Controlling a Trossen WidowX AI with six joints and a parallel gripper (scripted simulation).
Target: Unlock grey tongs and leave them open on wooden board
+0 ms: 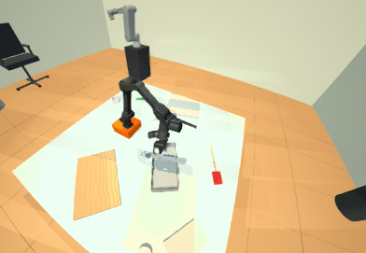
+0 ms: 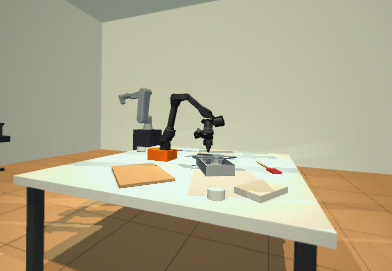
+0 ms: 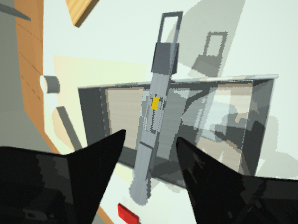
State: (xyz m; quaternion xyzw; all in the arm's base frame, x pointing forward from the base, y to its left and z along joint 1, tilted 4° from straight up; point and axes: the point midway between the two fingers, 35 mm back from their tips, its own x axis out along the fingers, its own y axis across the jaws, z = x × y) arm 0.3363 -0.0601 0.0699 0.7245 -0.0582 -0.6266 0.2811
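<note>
Now: the yellow lock piece 30 mm to the right of my gripper tip, 30 mm below it and 20 mm behind it. Also, from my gripper tip: grey roasting tin (70 mm below, 50 mm ahead, 40 mm to the right); then black spatula (380 mm to the left, 100 mm below, 90 mm behind); then red spatula (340 mm ahead, 120 mm to the left, 90 mm below).
</note>
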